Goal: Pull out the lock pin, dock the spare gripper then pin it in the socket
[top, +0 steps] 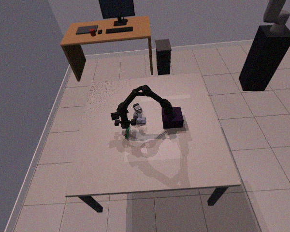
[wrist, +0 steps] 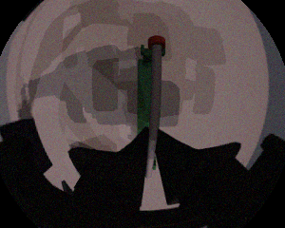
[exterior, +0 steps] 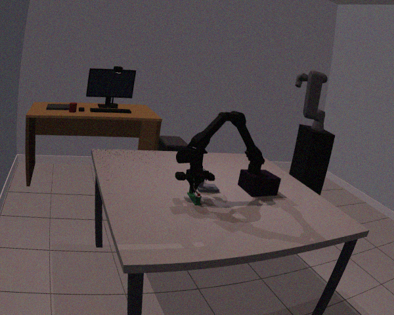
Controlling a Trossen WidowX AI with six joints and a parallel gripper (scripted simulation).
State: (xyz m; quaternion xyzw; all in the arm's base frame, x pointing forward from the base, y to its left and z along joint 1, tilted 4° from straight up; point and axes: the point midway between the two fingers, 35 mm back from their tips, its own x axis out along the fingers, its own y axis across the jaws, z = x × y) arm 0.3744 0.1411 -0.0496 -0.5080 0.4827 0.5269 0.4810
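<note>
Now: gripper tip 20 mm to the right of the green bar. Also, from my gripper tip: grey mount 110 mm to the right, 90 mm behind, 30 mm above; then spare gripper 250 mm to the right, 70 mm behind.
</note>
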